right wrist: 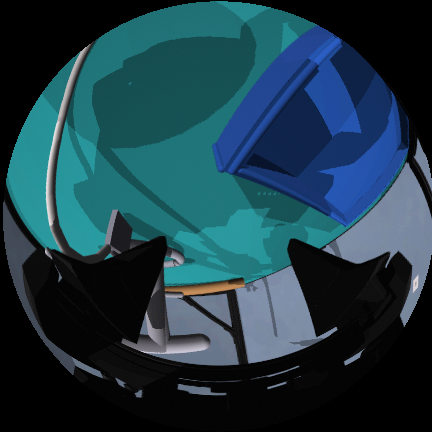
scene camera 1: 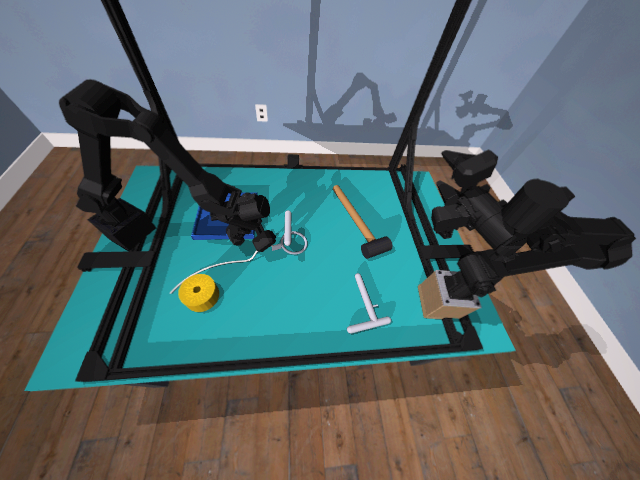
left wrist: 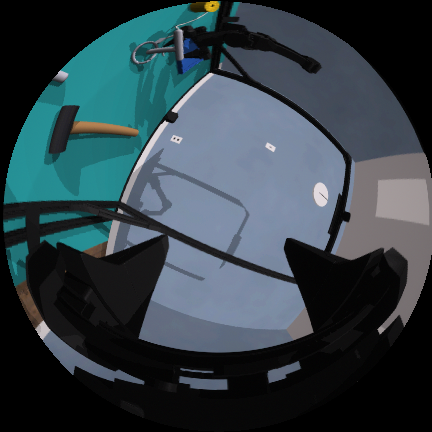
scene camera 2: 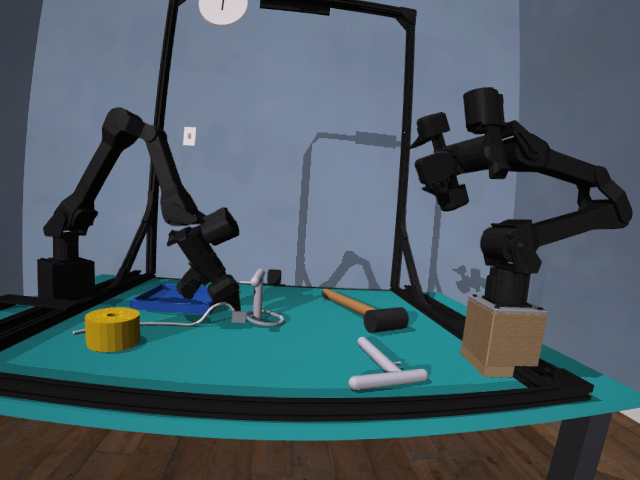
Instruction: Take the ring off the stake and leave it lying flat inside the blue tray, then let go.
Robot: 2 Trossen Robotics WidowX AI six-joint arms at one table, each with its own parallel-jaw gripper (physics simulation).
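Places are measured from the left arm's base along level axes (x ahead, y left, z up), in millimetres.
Where they show: left gripper, fingertip midpoint: (scene camera 1: 440, 167) (left wrist: 228, 243); right gripper, fingertip midpoint: (right wrist: 229, 244) (scene camera 1: 269, 226) (scene camera 2: 233, 302); left arm's base, link origin: (scene camera 1: 458, 287) (scene camera 2: 505, 302); right arm's base, link origin: (scene camera 1: 115, 215) (scene camera 2: 65, 260).
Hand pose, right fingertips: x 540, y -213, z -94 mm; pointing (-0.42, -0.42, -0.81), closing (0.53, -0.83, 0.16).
Observation:
Each offset is from my right fingertips to the centre of the thing. "pt": to the spot under its first point.
The grey ring {pt dy +44, dx -128, dz -16 mm} (scene camera 1: 306, 243) (scene camera 2: 268, 323) (left wrist: 133, 55) (right wrist: 180, 257) lies low around the post of the upright T-shaped stake {dy +54, dx -69, dz +3 mm} (scene camera 1: 287, 227) (scene camera 2: 257, 299) (left wrist: 179, 44) (right wrist: 159, 320). A grey tab {pt dy +75, dx -33, dz -8 mm} (scene camera 2: 238, 316) (right wrist: 119, 231) joins it to a white cord (scene camera 1: 222, 264) (right wrist: 52, 185). The blue tray {dy -44, dx +153, dz -12 mm} (scene camera 1: 222, 238) (scene camera 2: 170, 308) (right wrist: 260, 115) is left of the stake in scene camera 1, partly hidden by the right arm. My right gripper (scene camera 1: 250, 243) (scene camera 2: 210, 303) (right wrist: 229, 244) is open and empty, low between tray and stake, near the tab. My left gripper (scene camera 1: 442, 178) (left wrist: 228, 243) is open and empty, high at the right.
A hammer {dy -79, dx -298, dz -3 mm} (scene camera 1: 354, 214) (scene camera 2: 386, 319) (left wrist: 102, 128) lies right of the stake. A white T-shaped piece {dy +226, dx -301, dz -13 mm} (scene camera 1: 368, 324) (scene camera 2: 387, 378) lies at the front right. A yellow spool {dy +247, dx +151, dz +2 mm} (scene camera 1: 199, 293) (scene camera 2: 112, 330) stands at the front left, near the cord's end. A black frame (scene camera 1: 284, 360) borders the work area.

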